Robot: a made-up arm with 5 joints.
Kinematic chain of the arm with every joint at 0, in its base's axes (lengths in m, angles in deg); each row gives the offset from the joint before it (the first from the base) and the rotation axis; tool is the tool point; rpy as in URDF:
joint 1: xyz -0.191 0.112 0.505 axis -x
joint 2: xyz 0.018 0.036 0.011 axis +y
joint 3: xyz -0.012 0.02 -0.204 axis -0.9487 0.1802 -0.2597
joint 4: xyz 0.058 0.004 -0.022 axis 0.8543 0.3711 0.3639
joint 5: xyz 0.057 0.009 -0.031 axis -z
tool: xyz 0.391 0.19 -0.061 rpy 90 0 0
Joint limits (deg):
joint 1: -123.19..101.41
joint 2: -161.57..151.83
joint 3: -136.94..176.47
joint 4: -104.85..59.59
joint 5: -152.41..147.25
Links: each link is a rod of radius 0.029 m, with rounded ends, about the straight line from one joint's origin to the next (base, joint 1, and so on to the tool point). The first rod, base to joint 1, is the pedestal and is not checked.
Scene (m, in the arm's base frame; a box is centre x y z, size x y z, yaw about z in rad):
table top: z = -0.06
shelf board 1: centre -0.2 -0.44 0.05 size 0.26 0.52 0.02 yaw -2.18
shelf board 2: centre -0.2 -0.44 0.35 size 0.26 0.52 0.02 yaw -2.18
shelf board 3: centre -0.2 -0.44 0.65 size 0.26 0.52 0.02 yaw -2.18
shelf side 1: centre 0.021 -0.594 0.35 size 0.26 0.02 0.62 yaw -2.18
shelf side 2: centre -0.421 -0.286 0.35 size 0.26 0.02 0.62 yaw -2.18
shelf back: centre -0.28 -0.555 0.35 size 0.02 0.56 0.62 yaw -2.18
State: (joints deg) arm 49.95 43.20 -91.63 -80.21 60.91
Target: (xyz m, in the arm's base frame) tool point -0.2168 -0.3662 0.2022
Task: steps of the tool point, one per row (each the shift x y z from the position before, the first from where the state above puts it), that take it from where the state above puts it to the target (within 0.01 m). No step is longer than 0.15 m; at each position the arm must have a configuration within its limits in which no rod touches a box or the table.
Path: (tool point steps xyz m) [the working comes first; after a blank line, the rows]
Joints at the target: 42.61 46.56 -112.38 -63.14 72.15
Straight joint move there: touches shelf board 2.

1: 0.0316 0.0519 0.0031
2: 0.0499 0.0649 -0.0031
3: -0.0190 -0.0019 -0.0979
4: -0.0202 0.0241 -0.0982
5: -0.0215 0.0497 -0.0913
6: -0.0494 -0.0546 -0.0047
7: -0.0382 -0.0451 -0.0011
8: -0.0234 -0.0375 0.0014
9: -0.0066 -0.0314 0.0043

